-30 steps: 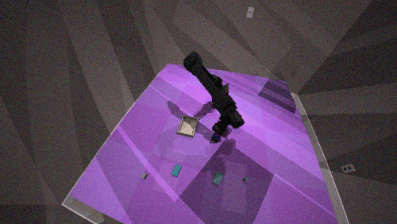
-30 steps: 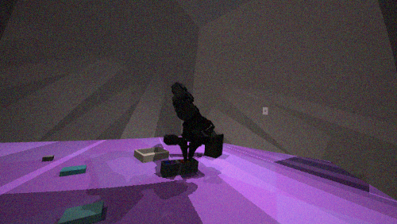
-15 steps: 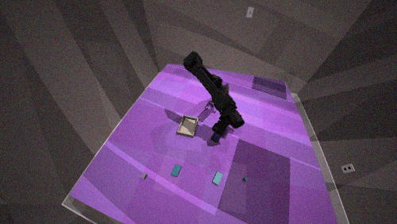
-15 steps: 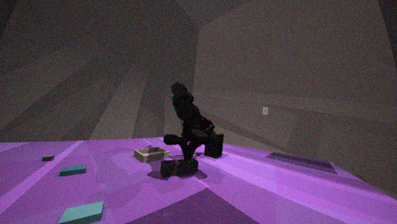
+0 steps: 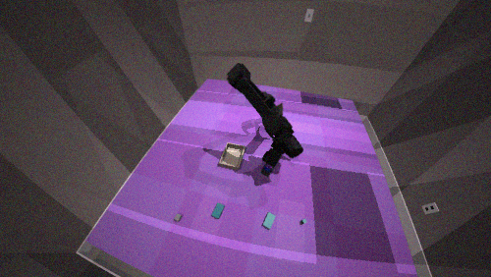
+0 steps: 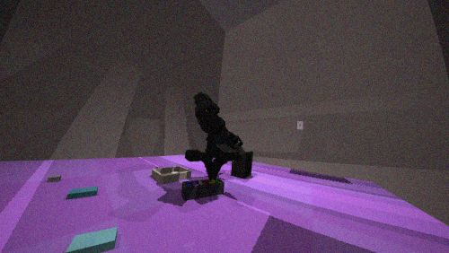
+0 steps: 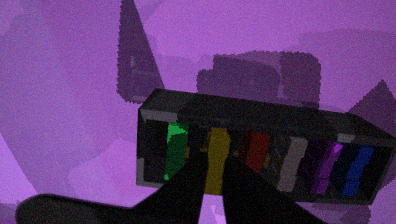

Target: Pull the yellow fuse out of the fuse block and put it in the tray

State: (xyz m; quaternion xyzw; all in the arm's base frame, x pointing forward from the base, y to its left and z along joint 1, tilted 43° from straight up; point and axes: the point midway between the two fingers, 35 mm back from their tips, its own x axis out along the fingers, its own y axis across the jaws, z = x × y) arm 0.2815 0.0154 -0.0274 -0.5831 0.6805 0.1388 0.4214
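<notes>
Now: the red fuse 20 mm ahead of my gripper tip, 10 mm to the right of it and 20 mm below it. From my gripper tip the other things lie so: yellow fuse: 10 mm below; purple fuse: 50 mm ahead, 20 mm to the right, 20 mm below; white fuse: 40 mm ahead, 20 mm to the right, 20 mm below.
</notes>
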